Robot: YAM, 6 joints.
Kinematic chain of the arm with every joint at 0, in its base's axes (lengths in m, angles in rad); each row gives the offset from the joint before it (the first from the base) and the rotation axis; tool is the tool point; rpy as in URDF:
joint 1: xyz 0 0 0.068 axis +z
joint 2: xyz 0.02 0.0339 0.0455 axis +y
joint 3: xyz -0.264 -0.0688 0 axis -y
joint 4: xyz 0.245 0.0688 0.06 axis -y
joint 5: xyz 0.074 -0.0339 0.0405 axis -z
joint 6: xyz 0.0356 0 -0.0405 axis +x
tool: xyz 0 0 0 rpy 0 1.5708 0
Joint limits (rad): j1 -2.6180..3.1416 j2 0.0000..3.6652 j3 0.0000..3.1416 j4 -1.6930..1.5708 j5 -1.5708..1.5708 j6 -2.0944..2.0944
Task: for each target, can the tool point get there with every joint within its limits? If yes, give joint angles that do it. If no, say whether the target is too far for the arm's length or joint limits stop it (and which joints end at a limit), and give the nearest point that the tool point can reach.
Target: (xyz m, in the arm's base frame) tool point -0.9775 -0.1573 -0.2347
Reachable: no: too far | nearest point -0.6061 -0.0123 -0.0996 | short by 0.421 m
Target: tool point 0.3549 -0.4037 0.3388
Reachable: yes | joints -0.8565 2.2940 2.3367 -0.4465 -0.1031 -0.8962
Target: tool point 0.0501 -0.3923 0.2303
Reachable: yes | joints -1.5281 2.0298 1.6559 -1.1143 -1.2120 0.5478
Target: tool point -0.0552 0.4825 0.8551
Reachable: no: too far | nearest point -0.0401 0.3505 0.6435 | short by 0.250 m
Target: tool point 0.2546 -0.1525 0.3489
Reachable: yes | joints -0.4434 1.3519 0.8723 0.8842 0.9280 1.4363
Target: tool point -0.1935 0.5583 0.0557
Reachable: yes | joints 1.8475 3.0591 2.3655 1.0626 -1.2323 -0.8383
